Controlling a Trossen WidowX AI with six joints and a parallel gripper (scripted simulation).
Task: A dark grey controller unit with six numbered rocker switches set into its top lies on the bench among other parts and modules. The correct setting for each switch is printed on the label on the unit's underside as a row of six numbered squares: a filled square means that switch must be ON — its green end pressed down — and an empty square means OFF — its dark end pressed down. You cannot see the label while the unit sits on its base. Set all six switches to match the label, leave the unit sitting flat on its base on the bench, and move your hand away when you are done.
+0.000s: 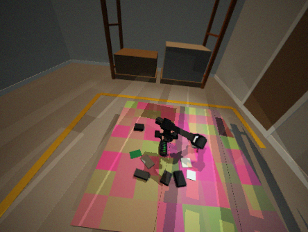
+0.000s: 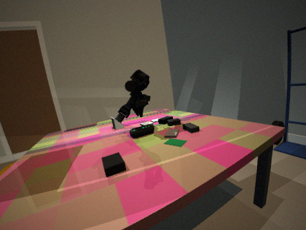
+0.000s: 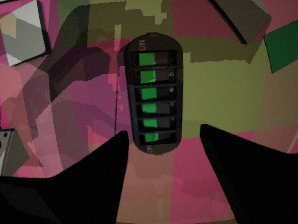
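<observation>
Now: gripper tip 15 cm to the right of the grey plate, 11 cm short of it and 11 cm above it. Round my gripper tip: white block 21 cm behind, 11 cm below, 10 cm to the left; black box 28 cm ahead, 20 cm to the right, 10 cm below; green card 23 cm ahead, 12 cm below, 10 cm to the left.
</observation>
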